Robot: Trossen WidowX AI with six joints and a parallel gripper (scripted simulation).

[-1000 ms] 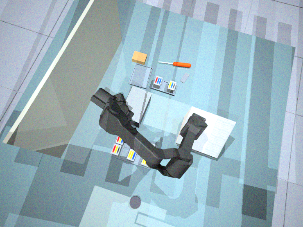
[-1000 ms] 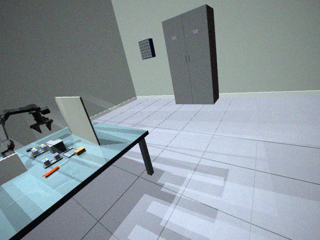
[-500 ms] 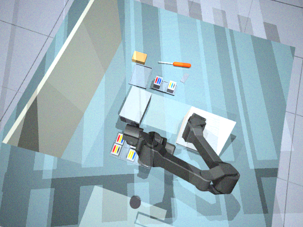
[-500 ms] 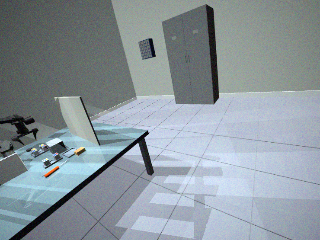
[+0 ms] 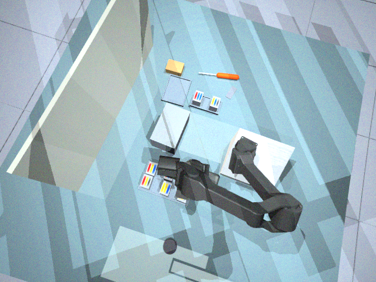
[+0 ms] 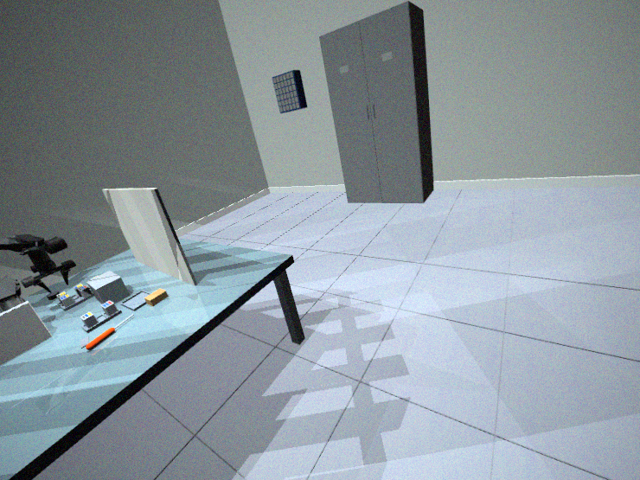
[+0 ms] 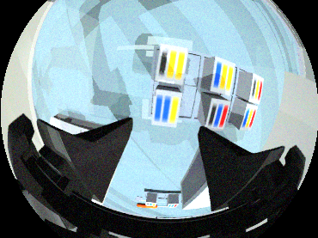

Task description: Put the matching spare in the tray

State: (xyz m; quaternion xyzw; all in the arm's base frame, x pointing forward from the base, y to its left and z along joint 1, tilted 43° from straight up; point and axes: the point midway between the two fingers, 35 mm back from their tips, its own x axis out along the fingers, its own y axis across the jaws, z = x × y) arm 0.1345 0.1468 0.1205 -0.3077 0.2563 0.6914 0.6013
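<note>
The spare lies 6 cm below my gripper tip. The rest, counted from my gripper tip: dark disc (4 cm behind, 24 cm to the left, 9 cm below); rack (7 cm ahead, 33 cm to the right, 9 cm below); grey mounted unit (15 cm ahead, 14 cm to the right, 5 cm below).
</note>
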